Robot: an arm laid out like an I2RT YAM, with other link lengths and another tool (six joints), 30 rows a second.
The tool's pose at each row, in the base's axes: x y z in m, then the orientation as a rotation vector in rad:
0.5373, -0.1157, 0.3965, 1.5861, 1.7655, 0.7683
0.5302, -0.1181, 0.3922, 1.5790, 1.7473, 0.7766
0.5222, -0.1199, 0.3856, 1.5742, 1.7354, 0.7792
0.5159, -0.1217, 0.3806, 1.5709, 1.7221, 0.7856
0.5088, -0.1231, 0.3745, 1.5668, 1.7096, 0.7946
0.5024, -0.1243, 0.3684, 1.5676, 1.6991, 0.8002
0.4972, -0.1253, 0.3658, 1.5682, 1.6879, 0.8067
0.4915, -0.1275, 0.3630, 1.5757, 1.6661, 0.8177
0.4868, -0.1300, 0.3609, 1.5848, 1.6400, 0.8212
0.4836, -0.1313, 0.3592, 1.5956, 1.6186, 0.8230
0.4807, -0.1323, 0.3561, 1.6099, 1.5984, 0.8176
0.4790, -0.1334, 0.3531, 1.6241, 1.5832, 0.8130
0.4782, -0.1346, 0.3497, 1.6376, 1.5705, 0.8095
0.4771, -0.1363, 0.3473, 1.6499, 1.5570, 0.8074
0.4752, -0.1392, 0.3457, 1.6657, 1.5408, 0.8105
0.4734, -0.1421, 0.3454, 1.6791, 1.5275, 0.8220
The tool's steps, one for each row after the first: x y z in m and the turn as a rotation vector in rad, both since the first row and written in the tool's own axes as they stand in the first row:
-0.0016, -0.0080, -0.0029, -0.0171, -0.0069, 0.0033
-0.0023, -0.0183, -0.0050, -0.0274, -0.0132, 0.0045
-0.0033, -0.0263, -0.0067, -0.0391, -0.0178, 0.0083
-0.0037, -0.0356, -0.0085, -0.0516, -0.0203, 0.0123
-0.0040, -0.0444, -0.0096, -0.0591, -0.0231, 0.0178
-0.0044, -0.0498, -0.0120, -0.0673, -0.0257, 0.0237
-0.0060, -0.0557, -0.0147, -0.0793, -0.0311, 0.0390
-0.0080, -0.0605, -0.0171, -0.0900, -0.0436, 0.0544
-0.0089, -0.0640, -0.0185, -0.0964, -0.0541, 0.0690
-0.0095, -0.0683, -0.0189, -0.0975, -0.0679, 0.0833
-0.0102, -0.0718, -0.0183, -0.0960, -0.0781, 0.0963
-0.0111, -0.0751, -0.0168, -0.0940, -0.0862, 0.1083
-0.0125, -0.0778, -0.0162, -0.0934, -0.0939, 0.1203
-0.0152, -0.0805, -0.0167, -0.0941, -0.0992, 0.1372
-0.0179, -0.0822, -0.0179, -0.0975, -0.0976, 0.1542

